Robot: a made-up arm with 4 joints.
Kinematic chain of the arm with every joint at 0, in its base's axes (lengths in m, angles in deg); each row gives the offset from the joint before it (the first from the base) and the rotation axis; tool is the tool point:
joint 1: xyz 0 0 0.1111 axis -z
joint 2: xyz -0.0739 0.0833 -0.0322 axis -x
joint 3: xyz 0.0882 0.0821 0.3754 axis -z
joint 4: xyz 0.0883 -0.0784 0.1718 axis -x
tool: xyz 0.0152 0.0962 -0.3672
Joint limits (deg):
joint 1: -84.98..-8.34
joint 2: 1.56..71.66
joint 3: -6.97..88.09
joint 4: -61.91..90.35
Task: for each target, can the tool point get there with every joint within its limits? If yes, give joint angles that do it. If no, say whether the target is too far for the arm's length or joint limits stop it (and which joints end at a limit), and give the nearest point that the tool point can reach.
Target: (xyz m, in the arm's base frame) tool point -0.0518 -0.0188 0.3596
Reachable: yes | joints -73.58 33.94 31.93 42.39
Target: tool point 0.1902 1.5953 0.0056
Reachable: no: too far | nearest point 0.0526 0.6803 0.0498 | short by 0.926 m
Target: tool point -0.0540 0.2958 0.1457
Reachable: yes | joints -35.40 63.28 61.73 -8.77
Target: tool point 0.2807 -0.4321 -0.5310
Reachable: no: joint limits stop it (at a limit: joint 1, joint 2) | nearest point 0.0003 -0.1526 0.2790 | short by 0.902 m
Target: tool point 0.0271 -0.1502 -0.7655
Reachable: no: joint limits stop it (at a limit: joint 1, joint 2, joint 3) | nearest point -0.3967 0.1323 -0.0854 | short by 0.850 m
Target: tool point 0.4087 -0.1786 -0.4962
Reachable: no: joint limits stop it (at a limit: joint 1, joint 2, joint 3) | nearest point 0.0634 0.3266 -0.0043 | short by 0.785 m
